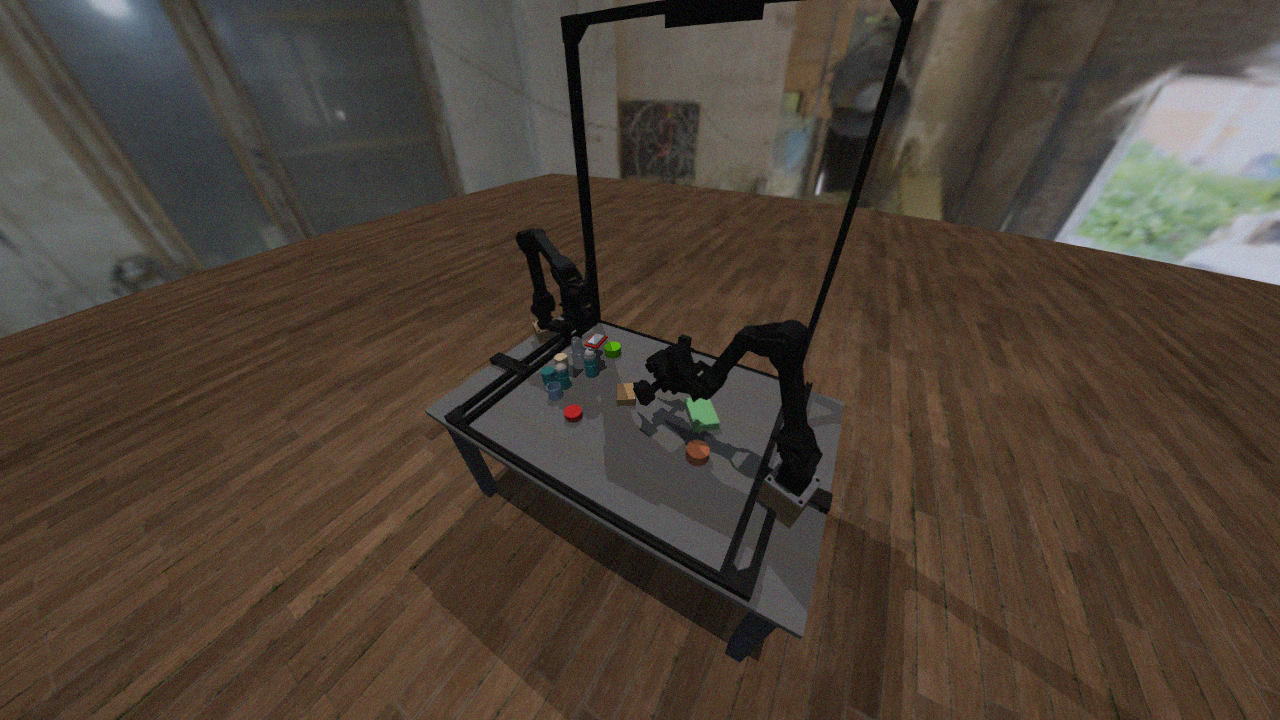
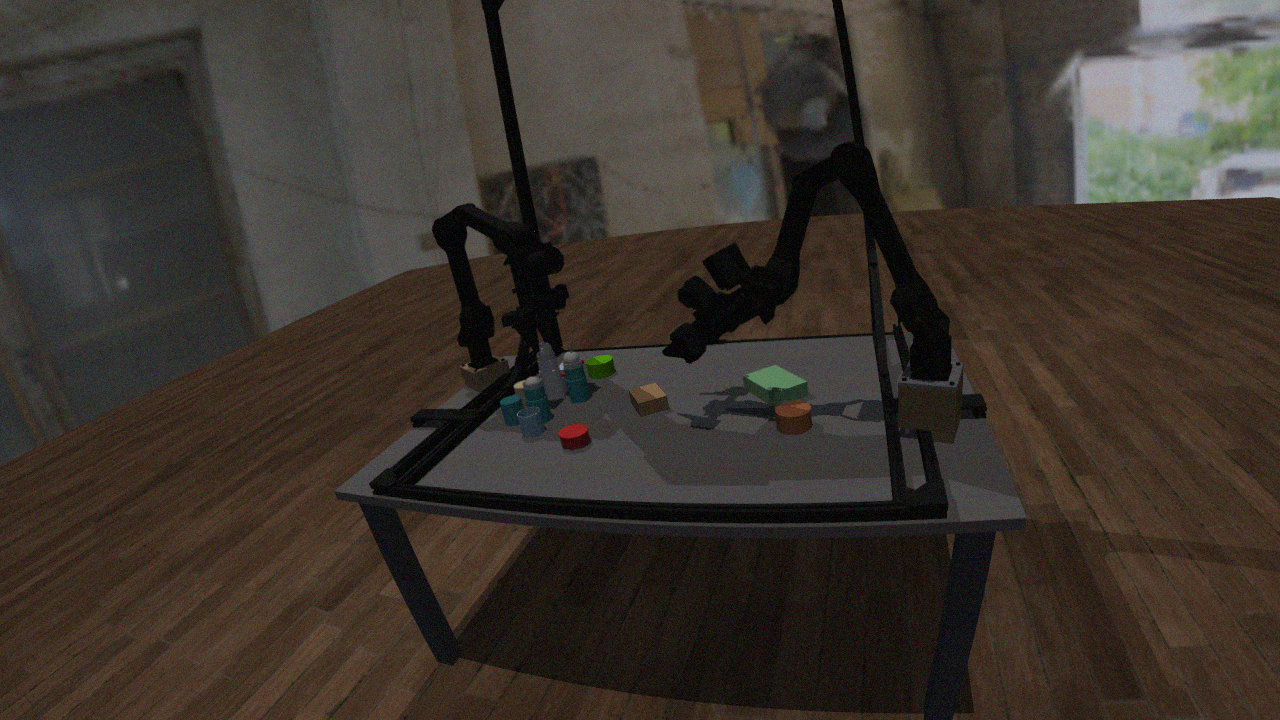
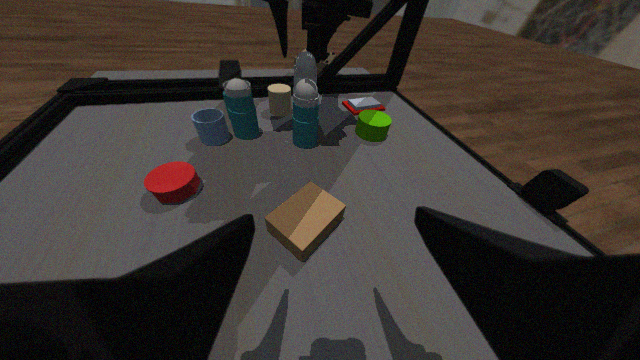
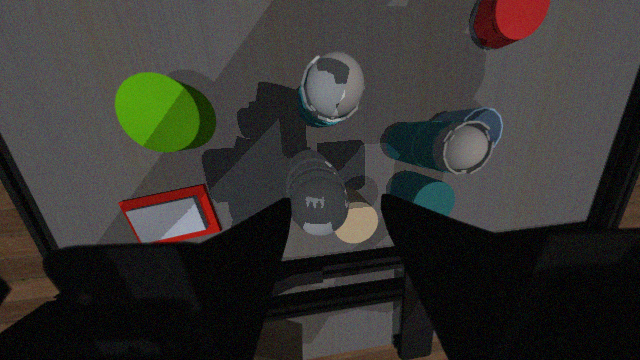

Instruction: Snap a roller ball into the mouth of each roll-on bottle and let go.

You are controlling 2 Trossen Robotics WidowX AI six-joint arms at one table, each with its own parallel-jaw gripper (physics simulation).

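Frame: origin at the left arm's base, x back, y left, z down, level; centimetres.
Seen in the pictures: left gripper, between the fingertips: [image 1: 644,376] [image 3: 334,217]; right gripper, between the fingertips: [image 1: 575,341] [image 2: 543,349] [image 3: 301,59] [image 4: 335,203]; left arm's base, origin of its link: [image 1: 793,479] [image 2: 932,372]; right arm's base, origin of its link: [image 1: 546,324] [image 2: 482,363].
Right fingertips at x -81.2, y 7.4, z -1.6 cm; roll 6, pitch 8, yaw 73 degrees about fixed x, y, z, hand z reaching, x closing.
Note:
Offsets run from my right fingertips to a thing's top centre. "pt": to the spot under its first point.
Two teal bottles stand upright, each with a grey-white ball in its mouth: one bottle @[dx +6.6, dy -1.4, dz +2.9 cm] [image 2: 577,386] [image 3: 305,127] toward the back, the other @[dx +5.3, dy +9.8, dz +2.8 cm] [image 2: 537,404] [image 3: 243,120] [image 4: 415,145] beside the blue cup. A clear grey bottle @[dx -0.6, dy -0.8, dz +1.3 cm] [image 2: 549,380] [image 4: 310,167] stands upright near them, and a grey ball @[dx -0.6, dy -0.7, dz -1.2 cm] [image 4: 318,205] sits at its top; its seating depth is hard to see. My right gripper [image 4: 335,203] is open, its fingertips spread around that ball, with a gap plain on the right side. My left gripper [image 1: 642,392] [image 2: 682,351] [image 3: 334,217] is open and empty above the table, near the wooden block.
The blue cup @[dx +7.7, dy +14.8, dz +7.3 cm] [image 3: 212,129], a teal cylinder @[dx -0.3, dy +12.4, dz +6.8 cm] [image 4: 435,197], a tan cylinder @[dx -4.1, dy +4.7, dz +6.8 cm] [image 3: 279,102] and a red-rimmed tray @[pt dx -8.9, dy -10.6, dz +11.3 cm] [image 4: 212,220] stand near the bottles. A green disc @[dx +2.0, dy -14.8, dz +8.3 cm] [image 3: 373,127], red disc @[dx +20.1, dy +15.4, dz +9.2 cm] [image 3: 172,181], wooden block @[dx +24.6, dy -2.7, dz +8.8 cm] [image 3: 306,220], green block @[dx +47.5, dy -14.7, dz +8.8 cm] [image 2: 775,385] and orange disc @[dx +56.8, dy -2.1, dz +8.3 cm] [image 2: 793,419] lie on the table.

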